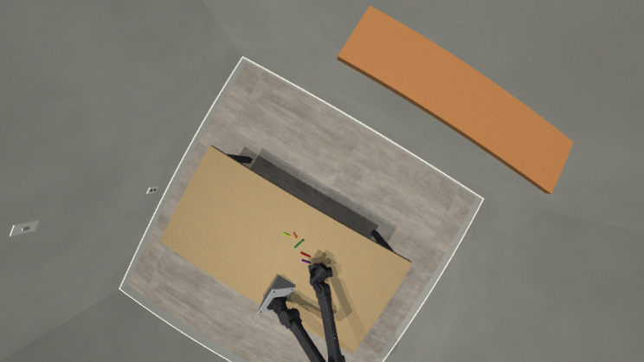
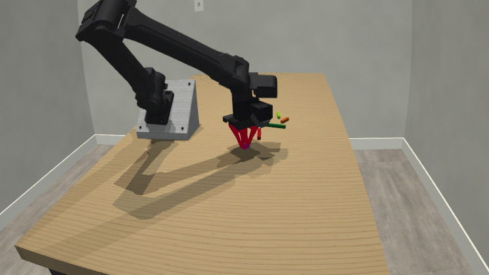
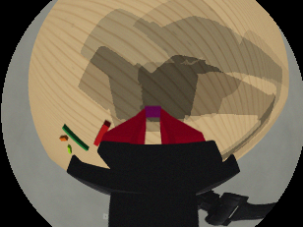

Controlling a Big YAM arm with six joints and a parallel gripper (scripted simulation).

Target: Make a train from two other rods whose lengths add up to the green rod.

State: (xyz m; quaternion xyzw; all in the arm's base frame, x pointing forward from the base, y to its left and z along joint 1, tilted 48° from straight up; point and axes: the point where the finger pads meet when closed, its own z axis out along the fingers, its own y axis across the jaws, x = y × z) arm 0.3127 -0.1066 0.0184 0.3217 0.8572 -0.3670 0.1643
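Now: hand 10 mm above the magenta rod. From my hand the other things lie so: red rod 100 mm to the left, 30 mm ahead, 10 mm below; then green rod 170 mm to the left, 70 mm ahead, 10 mm below; then purple rod 70 mm to the left, 10 mm below, 10 mm behind.
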